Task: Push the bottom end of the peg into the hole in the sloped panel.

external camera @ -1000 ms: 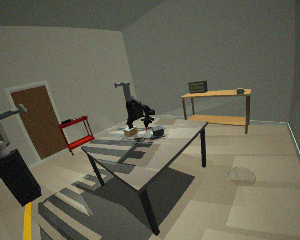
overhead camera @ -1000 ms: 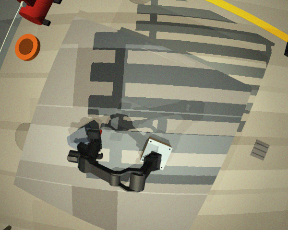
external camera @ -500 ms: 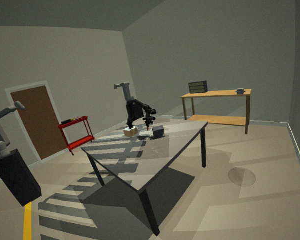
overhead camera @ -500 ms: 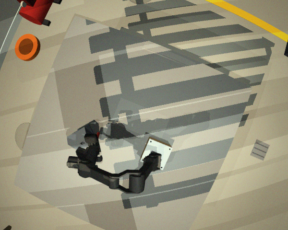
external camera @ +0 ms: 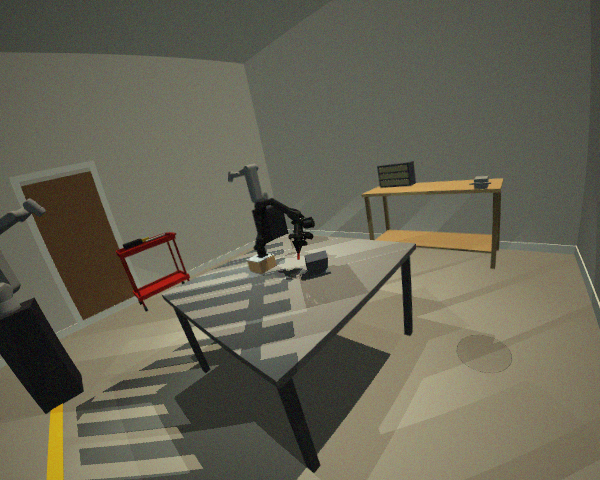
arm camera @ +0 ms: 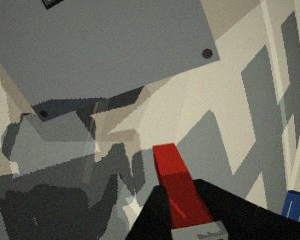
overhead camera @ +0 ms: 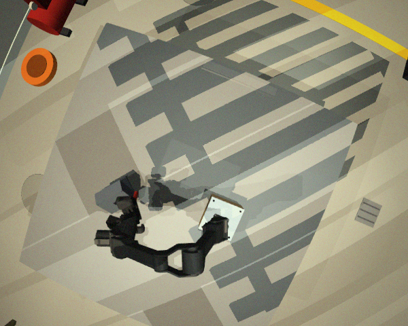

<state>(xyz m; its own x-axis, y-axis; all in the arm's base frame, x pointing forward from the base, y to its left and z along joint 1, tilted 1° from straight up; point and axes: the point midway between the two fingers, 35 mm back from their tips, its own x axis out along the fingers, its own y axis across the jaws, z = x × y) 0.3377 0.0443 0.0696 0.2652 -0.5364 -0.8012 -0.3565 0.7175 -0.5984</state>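
My gripper tip is now 10 cm short of the grey sloped panel, 6 cm above it and 4 cm to the right of it. From my gripper tip the other things lie so: red square peg 1 cm to the left, 1 cm above.
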